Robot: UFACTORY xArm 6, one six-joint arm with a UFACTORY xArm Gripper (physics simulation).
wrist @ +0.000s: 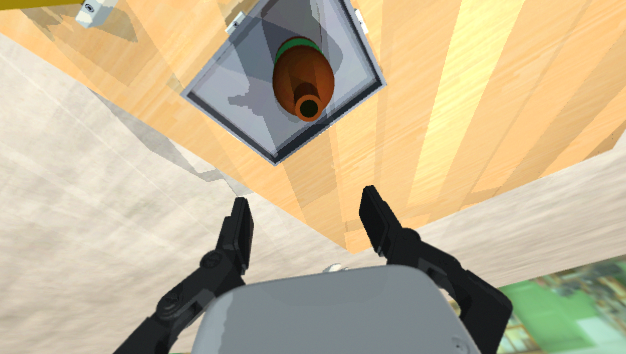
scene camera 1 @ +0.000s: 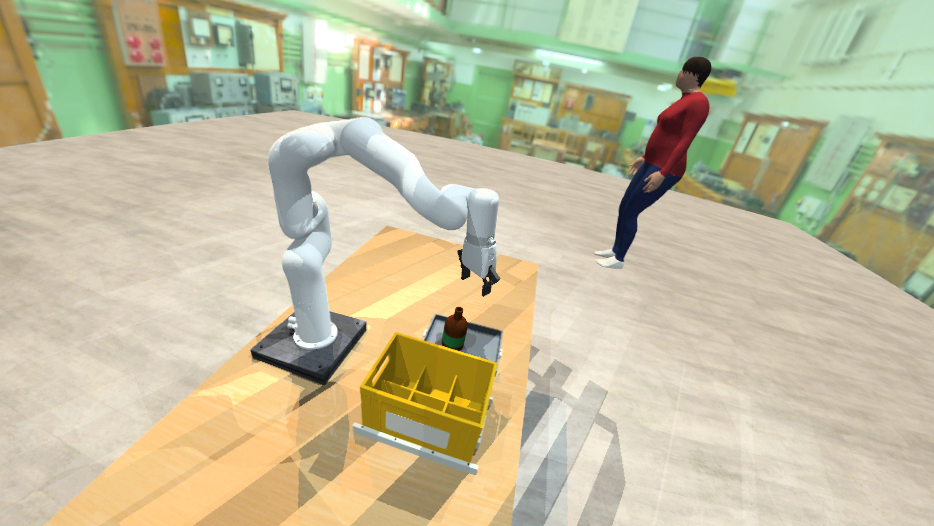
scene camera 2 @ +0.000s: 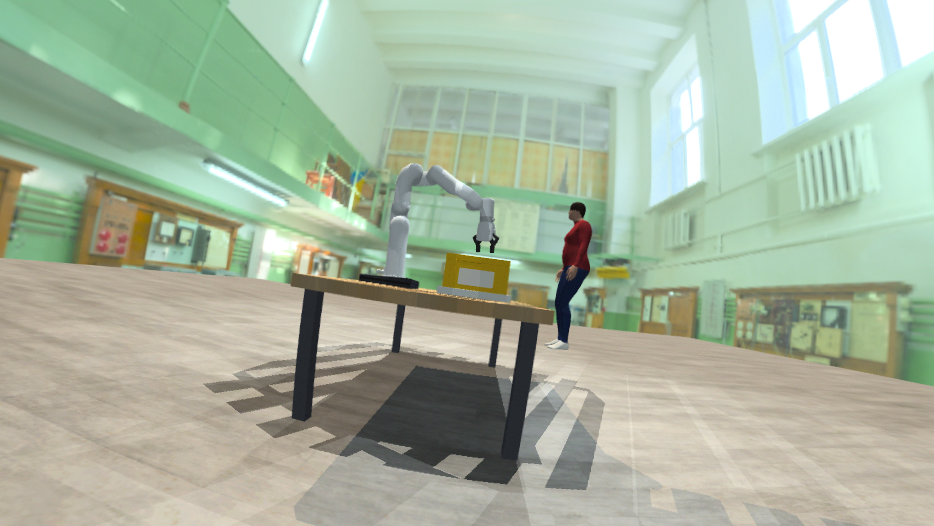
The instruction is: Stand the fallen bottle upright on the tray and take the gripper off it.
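A brown bottle with a green label stands upright on the grey tray, its open mouth facing up. The yellow crate hides part of the tray in the scene camera 1 view. The bottle and tray do not show in the scene camera 2 view. My gripper is open, with nothing between its fingers. It hangs above the bottle and apart from it, towards the far side of the tray.
A yellow crate with dividers stands beside the tray, in white rails on the wooden table. The arm's black base plate is left of it. A person in a red top stands beyond the table.
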